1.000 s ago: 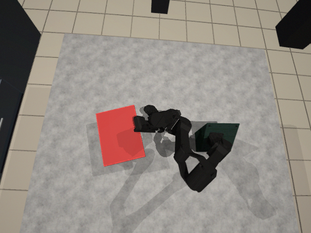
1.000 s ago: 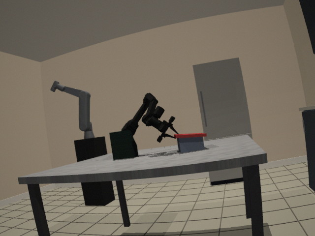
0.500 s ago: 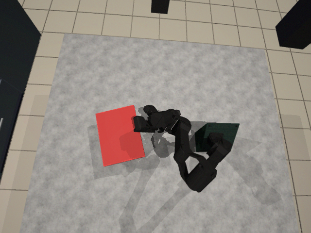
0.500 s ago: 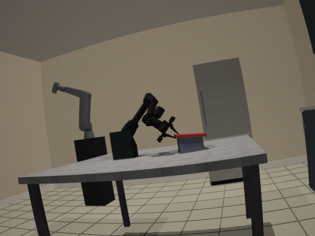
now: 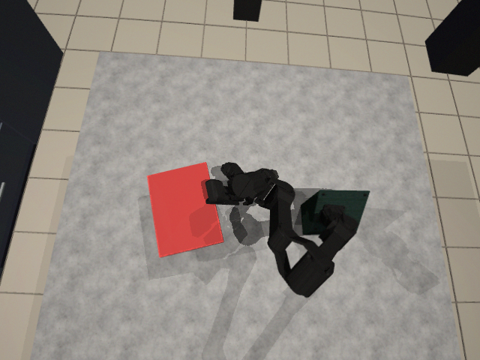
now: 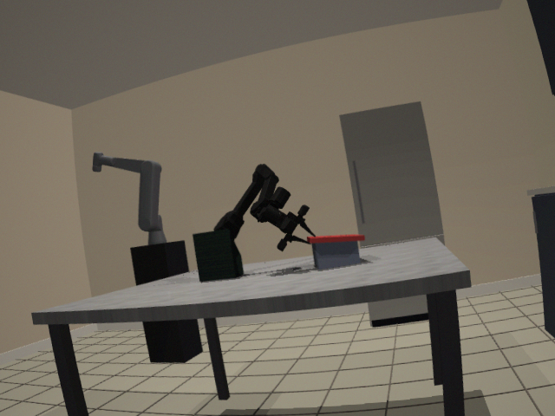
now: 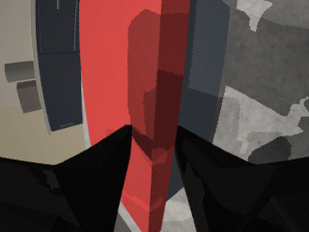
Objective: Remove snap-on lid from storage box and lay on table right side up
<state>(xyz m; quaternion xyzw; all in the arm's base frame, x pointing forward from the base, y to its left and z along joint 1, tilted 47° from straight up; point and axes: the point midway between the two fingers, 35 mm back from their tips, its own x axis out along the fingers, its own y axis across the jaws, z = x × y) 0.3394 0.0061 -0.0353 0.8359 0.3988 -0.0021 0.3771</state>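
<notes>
The red lid is 70 mm ahead of my gripper tip and 20 mm to the left of it. Round my gripper tip: grey-blue storage box: 70 mm ahead, 50 mm below, 20 mm to the left.
</notes>
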